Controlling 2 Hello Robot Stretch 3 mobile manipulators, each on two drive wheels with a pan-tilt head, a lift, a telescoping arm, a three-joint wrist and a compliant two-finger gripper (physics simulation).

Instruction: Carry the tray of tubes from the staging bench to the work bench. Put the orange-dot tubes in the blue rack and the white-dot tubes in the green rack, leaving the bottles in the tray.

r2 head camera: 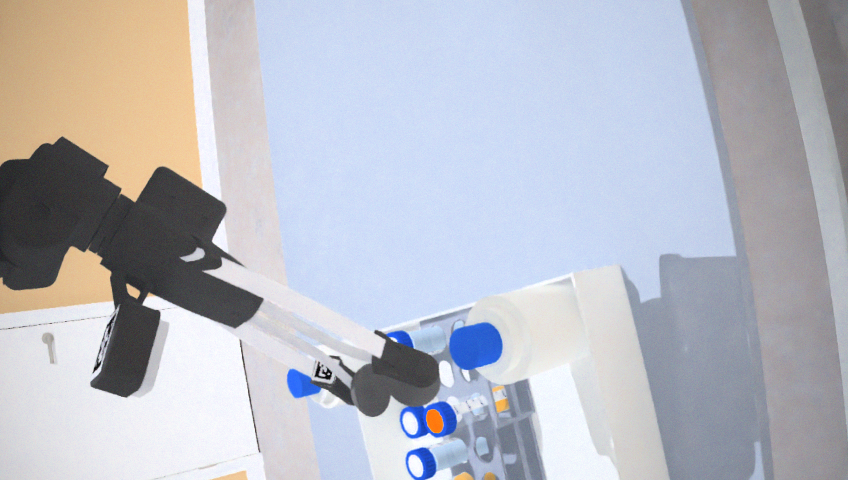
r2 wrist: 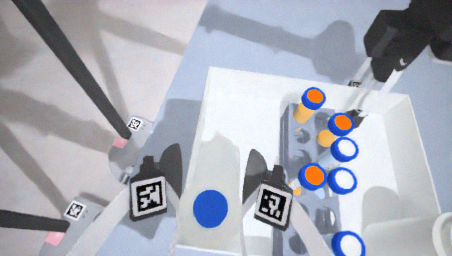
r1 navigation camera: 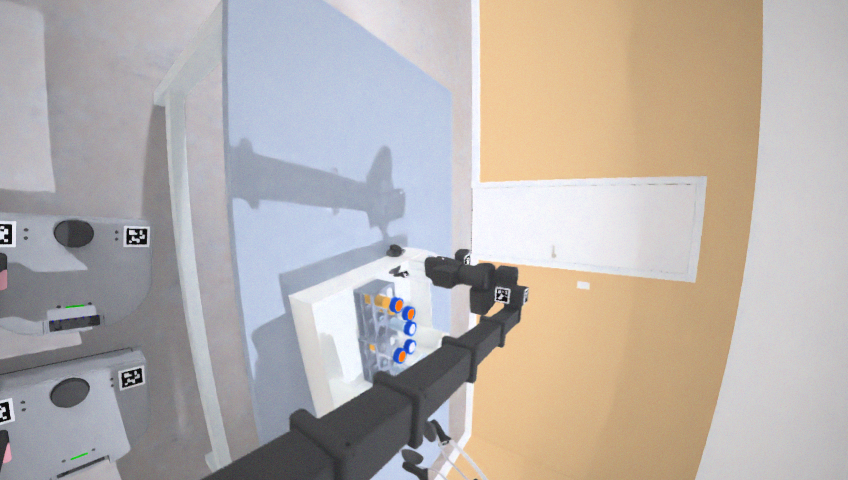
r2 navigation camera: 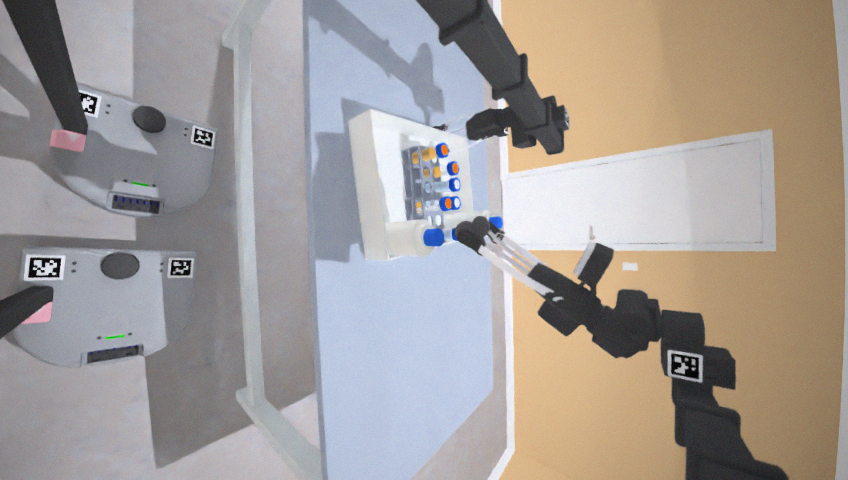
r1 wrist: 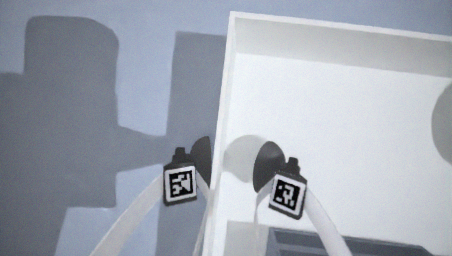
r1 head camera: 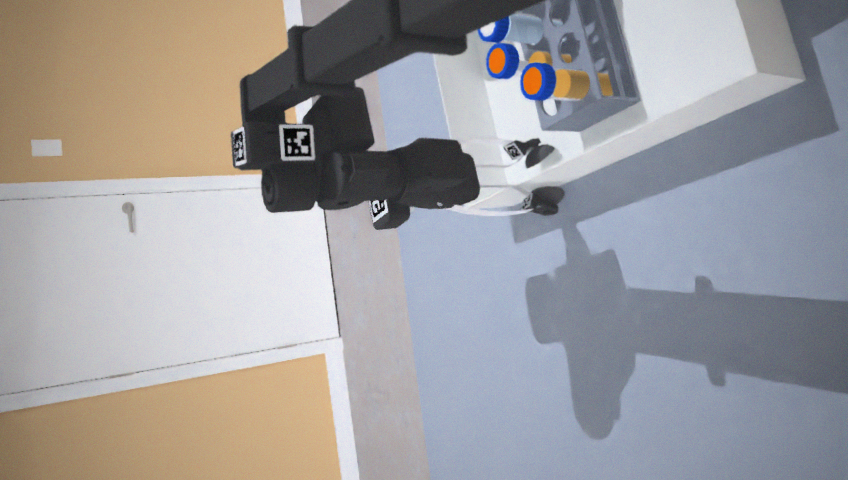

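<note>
The white tray (r1 head camera: 776, 53) (r1 navigation camera: 309, 356) (r1 wrist: 227, 75) (r2 head camera: 618, 356) (r2 navigation camera: 363, 190) (r2 wrist: 250, 75) is on the blue-topped bench. Its grey rack (r1 head camera: 583, 113) (r1 navigation camera: 371, 288) holds three orange-dot tubes (r2 wrist: 314, 98) (r2 wrist: 342, 123) (r2 wrist: 313, 176) and three white-dot tubes (r2 wrist: 345, 149) (r2 wrist: 342, 180) (r2 wrist: 348, 245). Two blue-capped bottles (r2 head camera: 535, 339) (r2 navigation camera: 407, 237) (r2 navigation camera: 495, 221) stand beside the rack. My r1 gripper (r1 head camera: 542, 177) (r1 navigation camera: 397, 261) (r1 wrist: 235, 160) is open, its fingers either side of a tray wall near a corner. My r2 gripper (r2 head camera: 395, 386) (r2 navigation camera: 473, 228) (r2 wrist: 213, 172) is open above the tray's bottle end. Blue and green racks do not show.
The bench top (r1 navigation camera: 297, 89) (r2 head camera: 476, 148) (r2 navigation camera: 404, 333) extends past both tray ends. Both robot bases (r2 navigation camera: 136, 160) (r2 navigation camera: 113, 303) stand on the floor beside it. r1's arm (r1 navigation camera: 380, 416) (r2 navigation camera: 505, 65) reaches across the bench. A wall with a white door (r1 navigation camera: 589, 226) (r2 navigation camera: 642, 196) lies beyond.
</note>
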